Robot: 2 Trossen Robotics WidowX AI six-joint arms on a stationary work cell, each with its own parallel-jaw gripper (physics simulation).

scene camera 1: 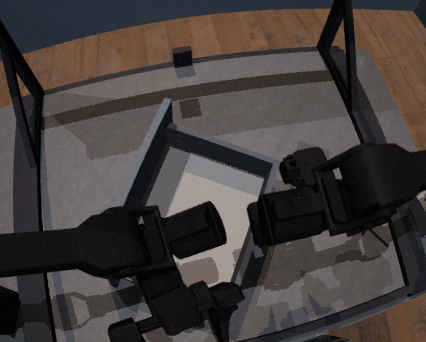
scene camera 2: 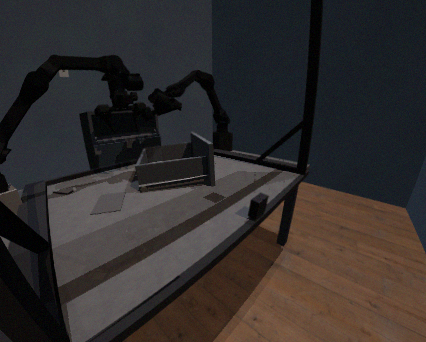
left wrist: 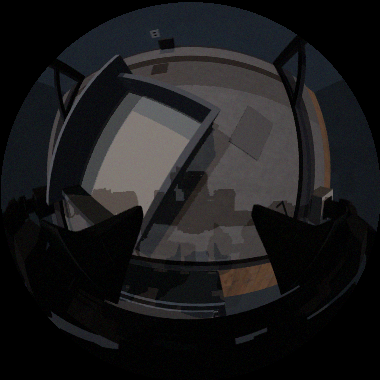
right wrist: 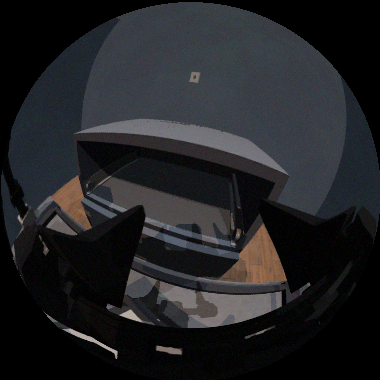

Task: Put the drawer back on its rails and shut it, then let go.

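Seen in the pictures: left gripper, fingertip midpoint: (scene camera 2: 126, 130) (left wrist: 198, 211); right gripper, fingertip midpoint: (right wrist: 203, 208); left arm's base at its link origin: (left wrist: 326, 207); right arm's base at its link origin: (scene camera 2: 222, 132) (left wrist: 34, 203).
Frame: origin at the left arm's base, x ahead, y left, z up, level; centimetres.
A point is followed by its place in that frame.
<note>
The grey drawer (scene camera 1: 215, 195) @[x 46.9, y -31.2, z -5.1 cm] (scene camera 2: 172, 170) @[x 41.1, y -38.6, z -0.4 cm] (left wrist: 135, 145) @[x 51.0, y -29.6, z -5.0 cm] sits upright and turned at an angle on the table, apart from the cabinet. Its tall front panel (scene camera 1: 147, 152) @[x 56.6, y -41.4, z 7.8 cm] (scene camera 2: 202, 160) @[x 48.3, y -46.6, z 2.2 cm] (left wrist: 82, 117) @[x 59.3, y -39.2, z 4.3 cm] is at the picture's left in scene camera 1. The open-fronted cabinet (right wrist: 200, 135) @[x 67.5, y 9.8, z 21.9 cm] has an empty bay with rails (right wrist: 235, 210) @[x 78.7, y 9.1, z 7.8 cm] along both sides. My left gripper (left wrist: 198, 211) @[x 40.6, y -17.3, z 13.0 cm] (scene camera 2: 121, 110) is open and empty above the table, near the drawer's end away from the front panel. My right gripper (right wrist: 203, 208) @[x 66.1, y -3.8, z 19.1 cm] (scene camera 2: 167, 102) is open and empty, above the drawer's side and facing the cabinet bay. The drawer's lower edges are partly hidden.
The table (scene camera 1: 275, 115) @[x 22.7, y -42.9, z -7.1 cm] (scene camera 2: 150, 255) @[x 13.3, y -53.8, z -7.1 cm] has upright frame posts (scene camera 2: 312, 75) @[x 75.9, y -81.1, z 34.2 cm] at its corners. A small dark block (scene camera 1: 183, 57) @[x 36.0, y -68.4, z -3.4 cm] (scene camera 2: 258, 206) @[x 33.2, y -69.9, z -2.6 cm] (left wrist: 166, 43) @[x 35.8, y -68.3, z -4.1 cm] is at its far edge in scene camera 1. A flat grey plate (scene camera 2: 107, 203) @[x 21.9, y -26.9, z -6.9 cm] (left wrist: 252, 132) @[x 23.4, y -26.0, z -6.9 cm] lies beside the drawer.
</note>
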